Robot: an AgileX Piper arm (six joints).
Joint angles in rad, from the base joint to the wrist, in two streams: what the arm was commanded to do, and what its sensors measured. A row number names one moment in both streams.
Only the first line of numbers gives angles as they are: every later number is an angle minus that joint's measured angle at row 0.
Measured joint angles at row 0:
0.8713, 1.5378, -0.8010, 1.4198, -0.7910, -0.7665
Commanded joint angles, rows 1 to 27:
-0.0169, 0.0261, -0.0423, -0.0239, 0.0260, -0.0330
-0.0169, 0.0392, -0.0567, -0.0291, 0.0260, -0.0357
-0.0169, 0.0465, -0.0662, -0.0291, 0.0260, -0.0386
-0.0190, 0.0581, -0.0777, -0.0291, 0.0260, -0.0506
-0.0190, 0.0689, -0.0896, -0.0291, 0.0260, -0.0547
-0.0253, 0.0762, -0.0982, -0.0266, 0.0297, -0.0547
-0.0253, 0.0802, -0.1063, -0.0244, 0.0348, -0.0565
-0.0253, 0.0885, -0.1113, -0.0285, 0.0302, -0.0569
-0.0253, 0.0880, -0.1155, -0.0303, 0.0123, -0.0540
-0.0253, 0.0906, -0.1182, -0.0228, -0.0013, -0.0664
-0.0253, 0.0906, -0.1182, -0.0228, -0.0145, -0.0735
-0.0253, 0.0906, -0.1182, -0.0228, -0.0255, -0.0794
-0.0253, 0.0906, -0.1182, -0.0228, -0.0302, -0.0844
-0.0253, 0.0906, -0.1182, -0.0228, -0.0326, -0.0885
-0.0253, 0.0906, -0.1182, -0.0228, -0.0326, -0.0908
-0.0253, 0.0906, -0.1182, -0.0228, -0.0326, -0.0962
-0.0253, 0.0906, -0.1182, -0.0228, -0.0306, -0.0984
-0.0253, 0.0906, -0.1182, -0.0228, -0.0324, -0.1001
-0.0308, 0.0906, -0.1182, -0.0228, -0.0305, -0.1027
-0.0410, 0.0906, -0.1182, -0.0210, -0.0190, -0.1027
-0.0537, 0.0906, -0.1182, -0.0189, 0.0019, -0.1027
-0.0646, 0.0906, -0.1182, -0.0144, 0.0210, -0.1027
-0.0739, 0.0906, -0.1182, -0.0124, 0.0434, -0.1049
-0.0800, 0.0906, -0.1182, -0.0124, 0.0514, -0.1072
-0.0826, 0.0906, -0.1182, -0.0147, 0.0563, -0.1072
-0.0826, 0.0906, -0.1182, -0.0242, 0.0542, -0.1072
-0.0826, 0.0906, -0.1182, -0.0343, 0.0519, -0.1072
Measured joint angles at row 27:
-0.0557, 0.0904, -0.1116, -0.0026, 0.0659, -0.0964
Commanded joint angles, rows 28 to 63:
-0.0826, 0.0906, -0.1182, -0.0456, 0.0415, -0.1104
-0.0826, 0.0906, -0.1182, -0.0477, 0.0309, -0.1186
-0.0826, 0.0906, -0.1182, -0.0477, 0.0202, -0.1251
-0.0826, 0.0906, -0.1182, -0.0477, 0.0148, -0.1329
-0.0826, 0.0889, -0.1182, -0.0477, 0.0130, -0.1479
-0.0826, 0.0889, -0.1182, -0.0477, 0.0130, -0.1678
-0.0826, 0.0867, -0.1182, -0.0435, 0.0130, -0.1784
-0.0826, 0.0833, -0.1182, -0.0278, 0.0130, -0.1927
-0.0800, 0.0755, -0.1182, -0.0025, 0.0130, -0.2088
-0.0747, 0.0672, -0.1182, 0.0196, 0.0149, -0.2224
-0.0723, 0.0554, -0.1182, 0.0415, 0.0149, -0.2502
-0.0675, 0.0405, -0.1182, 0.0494, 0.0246, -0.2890
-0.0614, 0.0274, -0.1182, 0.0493, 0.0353, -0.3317
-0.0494, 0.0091, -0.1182, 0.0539, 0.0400, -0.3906
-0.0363, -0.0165, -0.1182, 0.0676, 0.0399, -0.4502
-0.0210, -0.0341, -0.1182, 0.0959, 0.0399, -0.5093
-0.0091, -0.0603, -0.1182, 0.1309, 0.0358, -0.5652
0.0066, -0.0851, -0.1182, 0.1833, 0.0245, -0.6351
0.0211, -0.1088, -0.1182, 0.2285, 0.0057, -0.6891
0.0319, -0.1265, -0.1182, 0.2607, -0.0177, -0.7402
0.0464, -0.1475, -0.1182, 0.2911, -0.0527, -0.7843
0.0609, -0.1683, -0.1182, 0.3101, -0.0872, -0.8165
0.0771, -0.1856, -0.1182, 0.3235, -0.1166, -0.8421
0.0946, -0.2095, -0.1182, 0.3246, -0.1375, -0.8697
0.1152, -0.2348, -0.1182, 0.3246, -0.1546, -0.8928
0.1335, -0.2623, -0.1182, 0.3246, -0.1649, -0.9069
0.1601, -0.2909, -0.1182, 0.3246, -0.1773, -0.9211
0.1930, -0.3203, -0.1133, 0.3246, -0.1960, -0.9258
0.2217, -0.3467, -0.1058, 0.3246, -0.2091, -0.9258
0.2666, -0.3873, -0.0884, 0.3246, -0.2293, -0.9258
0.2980, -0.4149, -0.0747, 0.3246, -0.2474, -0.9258
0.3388, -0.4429, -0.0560, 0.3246, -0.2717, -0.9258
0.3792, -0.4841, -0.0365, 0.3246, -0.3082, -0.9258
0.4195, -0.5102, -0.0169, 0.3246, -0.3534, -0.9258
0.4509, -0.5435, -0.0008, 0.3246, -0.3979, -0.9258
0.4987, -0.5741, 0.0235, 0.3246, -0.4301, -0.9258
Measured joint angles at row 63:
0.3652, -0.4565, -0.0481, 0.3211, -0.2779, -0.9181
